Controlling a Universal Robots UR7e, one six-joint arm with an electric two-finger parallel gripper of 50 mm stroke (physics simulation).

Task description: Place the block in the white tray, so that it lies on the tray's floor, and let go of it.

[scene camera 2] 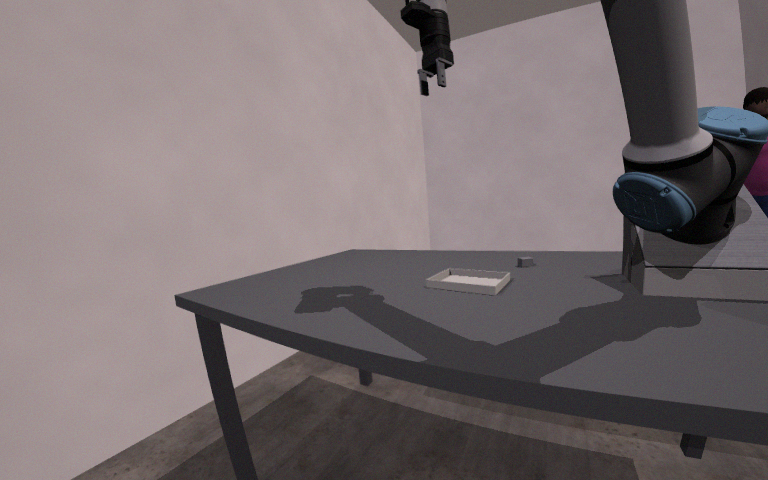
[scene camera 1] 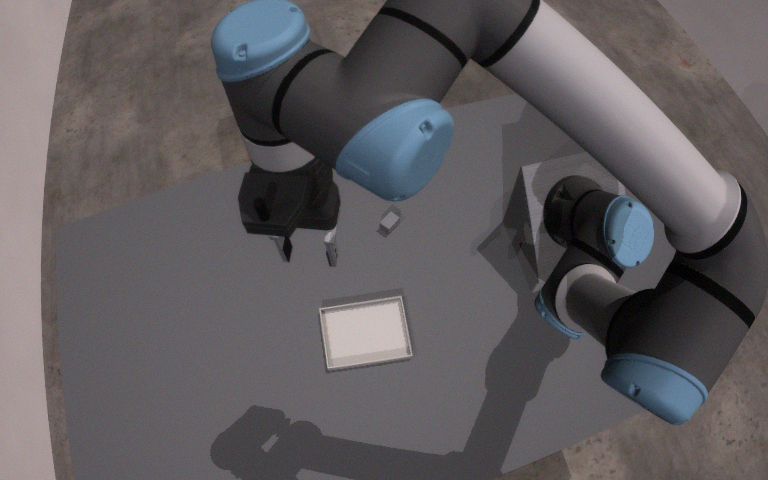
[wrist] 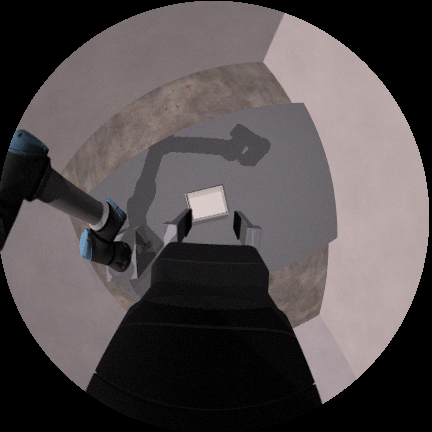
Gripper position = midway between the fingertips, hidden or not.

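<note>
A white tray [scene camera 1: 372,332] shows in scene camera 1, and the wrist view shows the white tray [wrist: 209,202] too, as does scene camera 2, with the white tray [scene camera 2: 473,281]. The gripper [scene camera 1: 310,256] is visible in scene camera 1, and so is the gripper [scene camera 2: 433,90] in scene camera 2 and the gripper [wrist: 212,218] in the wrist view.
</note>
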